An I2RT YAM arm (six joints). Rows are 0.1 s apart.
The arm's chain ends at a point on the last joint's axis. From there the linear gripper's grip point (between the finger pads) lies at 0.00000 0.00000 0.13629 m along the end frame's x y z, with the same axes.
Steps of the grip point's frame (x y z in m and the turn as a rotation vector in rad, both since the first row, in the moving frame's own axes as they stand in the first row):
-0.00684 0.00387 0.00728 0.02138 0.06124 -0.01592
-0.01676 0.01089 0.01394 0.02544 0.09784 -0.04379
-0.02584 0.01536 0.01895 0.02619 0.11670 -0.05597
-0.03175 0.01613 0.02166 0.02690 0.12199 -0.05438
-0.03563 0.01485 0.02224 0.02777 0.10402 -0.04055
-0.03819 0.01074 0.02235 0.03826 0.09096 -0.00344
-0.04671 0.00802 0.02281 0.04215 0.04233 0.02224
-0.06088 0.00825 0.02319 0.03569 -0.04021 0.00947
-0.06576 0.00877 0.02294 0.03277 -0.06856 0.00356
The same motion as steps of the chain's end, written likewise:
-0.01516 0.00685 0.00757 0.02138 0.06124 -0.01592
-0.02999 0.01464 0.01464 0.02544 0.09784 -0.04379
-0.04160 0.01936 0.01992 0.02619 0.11670 -0.05597
-0.04823 0.02024 0.02272 0.02690 0.12199 -0.05438
-0.04970 0.01891 0.02303 0.02777 0.10402 -0.04055
-0.05056 0.01597 0.02301 0.03826 0.09096 -0.00344
-0.05254 0.01370 0.02305 0.04215 0.04233 0.02224
-0.05543 0.01314 0.02339 0.03569 -0.04021 0.00947
-0.05643 0.01325 0.02333 0.03277 -0.06856 0.00356

